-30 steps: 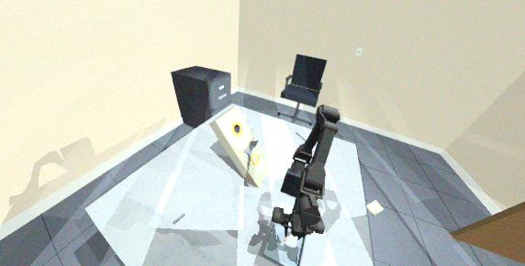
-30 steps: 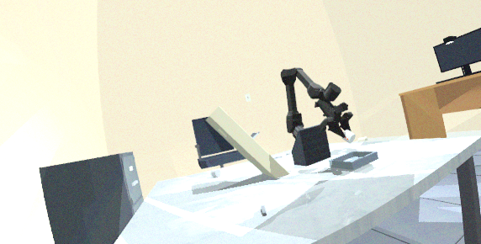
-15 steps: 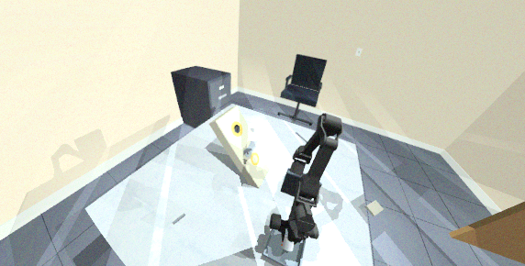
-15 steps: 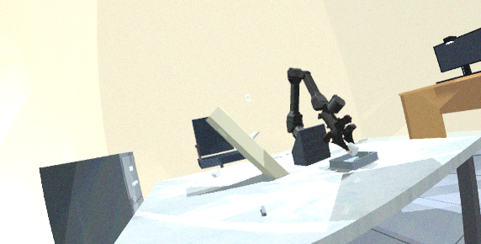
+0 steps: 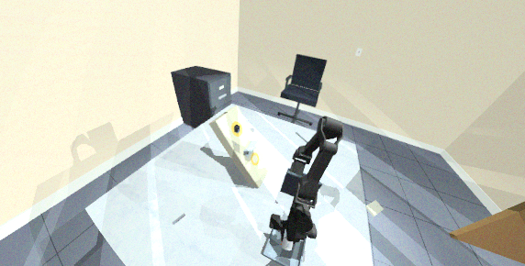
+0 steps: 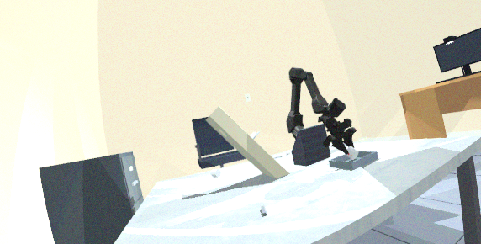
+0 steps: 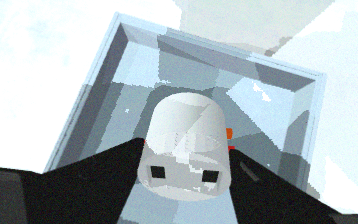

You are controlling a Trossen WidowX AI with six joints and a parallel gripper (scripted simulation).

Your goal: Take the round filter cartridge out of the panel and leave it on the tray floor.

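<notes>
Now: gripper tip right at the round filter cartridge. The rest, counted from my gripper tip: white card: 41 cm behind, 38 cm to the right, 4 cm below; then grey tray: 4 cm below; then small grey stick: 46 cm ahead, 17 cm to the left, 4 cm below.
</notes>
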